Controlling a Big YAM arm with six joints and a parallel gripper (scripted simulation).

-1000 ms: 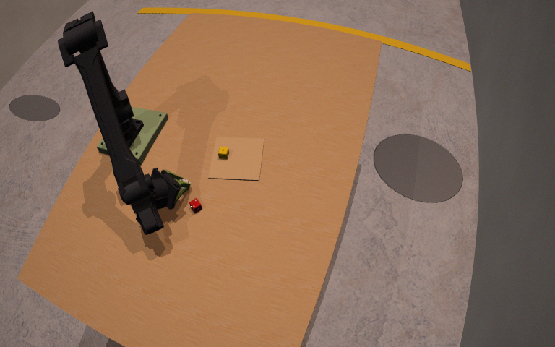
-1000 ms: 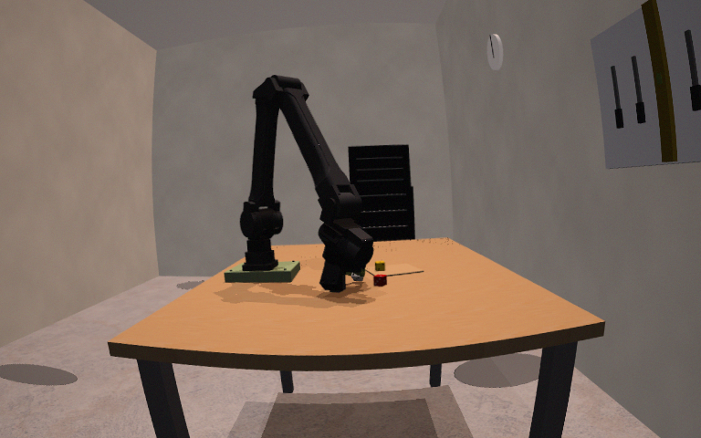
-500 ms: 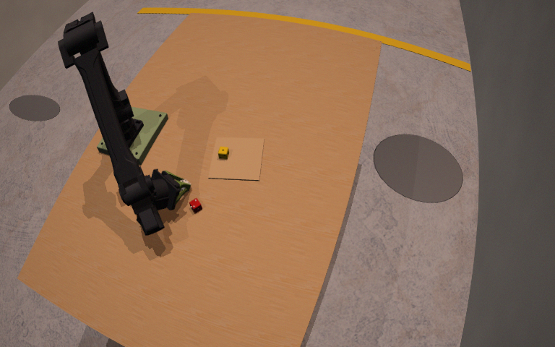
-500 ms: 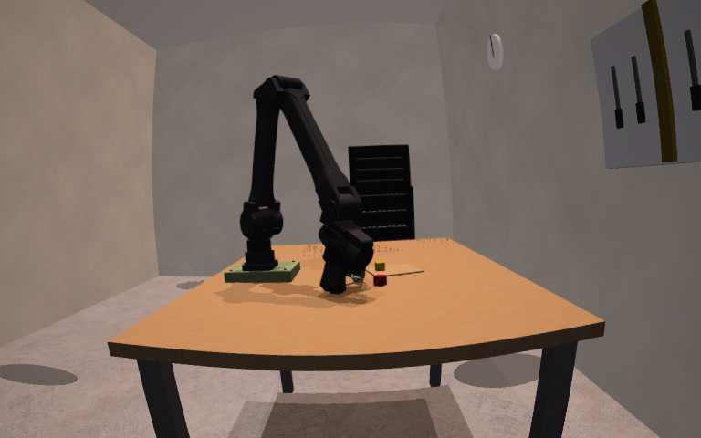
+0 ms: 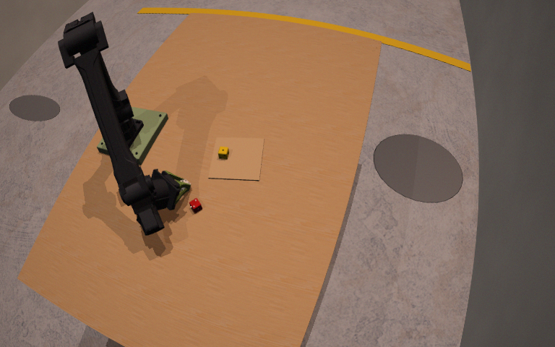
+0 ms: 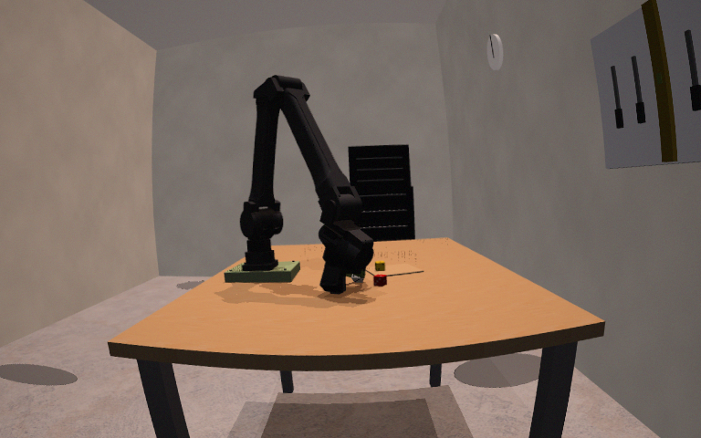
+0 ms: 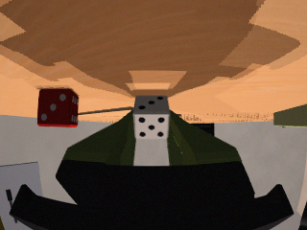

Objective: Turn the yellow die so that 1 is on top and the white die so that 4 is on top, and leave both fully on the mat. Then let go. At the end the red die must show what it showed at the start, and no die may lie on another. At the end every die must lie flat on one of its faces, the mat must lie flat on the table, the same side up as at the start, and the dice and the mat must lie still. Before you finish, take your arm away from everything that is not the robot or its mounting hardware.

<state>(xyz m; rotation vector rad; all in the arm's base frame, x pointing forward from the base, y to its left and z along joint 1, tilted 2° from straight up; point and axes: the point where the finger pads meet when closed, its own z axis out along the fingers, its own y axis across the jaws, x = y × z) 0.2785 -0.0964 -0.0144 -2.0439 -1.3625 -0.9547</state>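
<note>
Right now the white die is right at my hand. Round my hand: yellow die (130 mm to the left, 60 mm ahead); then tan mat (130 mm to the left, 100 mm ahead, 20 mm below); then red die (50 mm to the right, 50 mm ahead, 10 mm below).
</note>
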